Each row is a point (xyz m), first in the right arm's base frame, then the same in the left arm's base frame.
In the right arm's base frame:
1: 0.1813 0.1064 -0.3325
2: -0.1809 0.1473 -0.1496
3: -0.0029 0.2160 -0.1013
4: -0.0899 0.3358 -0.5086
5: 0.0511 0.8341 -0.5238
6: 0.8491 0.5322 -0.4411
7: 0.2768 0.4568 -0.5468
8: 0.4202 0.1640 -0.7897
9: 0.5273 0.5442 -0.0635
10: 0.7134 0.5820 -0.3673
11: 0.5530 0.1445 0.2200
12: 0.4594 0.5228 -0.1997
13: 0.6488 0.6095 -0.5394
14: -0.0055 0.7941 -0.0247
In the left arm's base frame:
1: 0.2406 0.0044 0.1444
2: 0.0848 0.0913 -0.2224
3: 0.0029 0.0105 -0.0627
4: 0.1857 0.3861 0.0526
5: -0.1733 0.6122 0.3500
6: 0.0024 -0.0149 0.9072
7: 0.1244 0.2967 0.4252
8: 0.5057 0.2131 0.5388
9: -0.2618 -0.0907 0.4940
10: -0.0851 0.0341 0.7796
11: -0.1542 -0.5168 0.2759
12: -0.1554 0.0190 0.4781
13: 0.0091 0.1934 0.7964
14: -0.4780 0.2952 0.1039

